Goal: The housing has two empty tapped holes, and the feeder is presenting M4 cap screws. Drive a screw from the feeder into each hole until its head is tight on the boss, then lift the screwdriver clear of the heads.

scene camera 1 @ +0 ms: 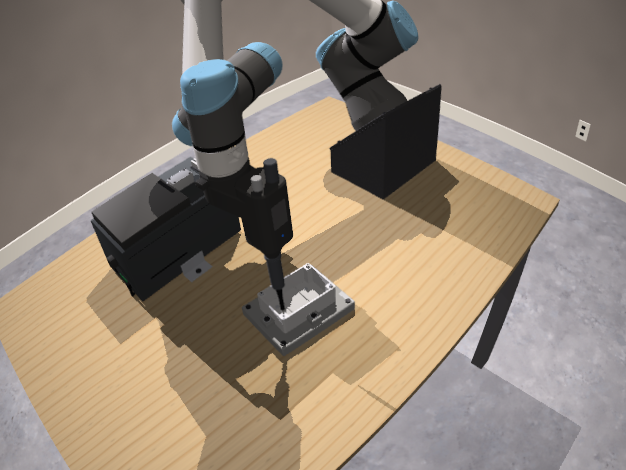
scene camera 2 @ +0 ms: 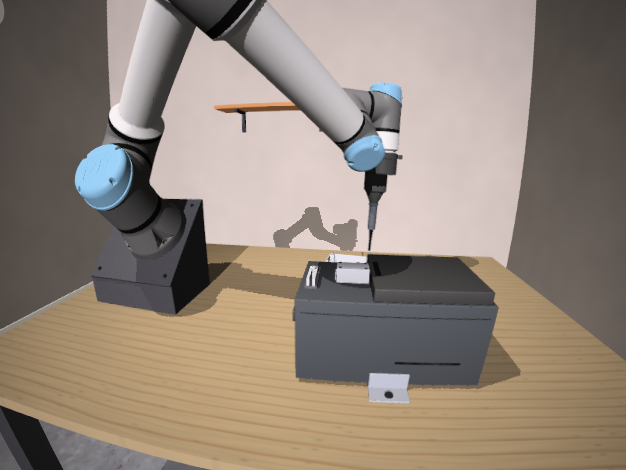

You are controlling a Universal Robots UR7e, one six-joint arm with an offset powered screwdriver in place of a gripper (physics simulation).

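Note:
The light grey open-topped housing (scene camera 1: 309,308) (scene camera 2: 348,258) stands on a darker grey base plate; in scene camera 2 the feeder hides most of it. My screwdriver (scene camera 1: 282,308) (scene camera 2: 369,248) points down, its thin bit at the housing's near corner boss (scene camera 1: 283,316) in scene camera 1. Whether the tip touches the boss, and whether it carries a screw, is too small to tell. Dark round spots show at the far corner (scene camera 1: 307,266) and left corner (scene camera 1: 261,292); hole or screw head is unclear. The dark feeder (scene camera 1: 171,252) (scene camera 2: 394,338) stands beside the housing, its light pick-up part (scene camera 2: 312,276) on top.
The black wedge-shaped robot pedestal (scene camera 1: 404,146) (scene camera 2: 189,263) stands on the wooden table (scene camera 1: 126,394) (scene camera 2: 202,374). A small light bracket with a dark hole (scene camera 1: 196,266) (scene camera 2: 388,388) is at the feeder's side. An orange shelf (scene camera 2: 262,106) is on the wall.

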